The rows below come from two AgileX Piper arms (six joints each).
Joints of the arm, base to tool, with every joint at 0 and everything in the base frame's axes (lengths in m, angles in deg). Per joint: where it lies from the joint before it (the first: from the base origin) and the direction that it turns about. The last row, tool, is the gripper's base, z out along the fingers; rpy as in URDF.
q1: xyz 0 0 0.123 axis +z
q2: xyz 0 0 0 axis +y
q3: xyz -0.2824 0 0.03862 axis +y
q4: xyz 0.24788 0 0.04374 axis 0.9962 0 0.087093
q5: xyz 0 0 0 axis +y
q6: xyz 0.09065 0 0.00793 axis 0.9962 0 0.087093
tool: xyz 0 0 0 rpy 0 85 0
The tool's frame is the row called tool.
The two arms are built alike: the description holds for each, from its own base.
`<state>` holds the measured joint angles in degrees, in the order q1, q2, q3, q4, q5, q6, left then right.
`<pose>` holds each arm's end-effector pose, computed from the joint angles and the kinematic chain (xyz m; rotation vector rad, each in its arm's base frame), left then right.
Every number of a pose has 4 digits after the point. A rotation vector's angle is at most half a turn.
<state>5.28 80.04 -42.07 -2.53 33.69 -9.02 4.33 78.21 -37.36 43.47 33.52 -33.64</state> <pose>0.2467 0.0206 0.2063 -0.3834 2.7079 -0.0623 0.2331 0.0523 0.2043 -0.1233 2.6224 0.5681</pose>
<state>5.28 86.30 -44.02 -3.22 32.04 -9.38 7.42 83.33 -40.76 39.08 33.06 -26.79</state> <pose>0.2644 0.0217 0.1878 -0.4130 2.7507 -0.0717 0.2485 0.0639 0.1955 -0.1078 2.6919 0.5526</pose>
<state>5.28 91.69 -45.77 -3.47 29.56 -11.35 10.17 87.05 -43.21 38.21 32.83 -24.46</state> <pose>0.2803 0.0232 0.1708 -0.4711 2.7626 -0.0800 0.2588 0.0774 0.1887 -0.1285 2.7263 0.5621</pose>
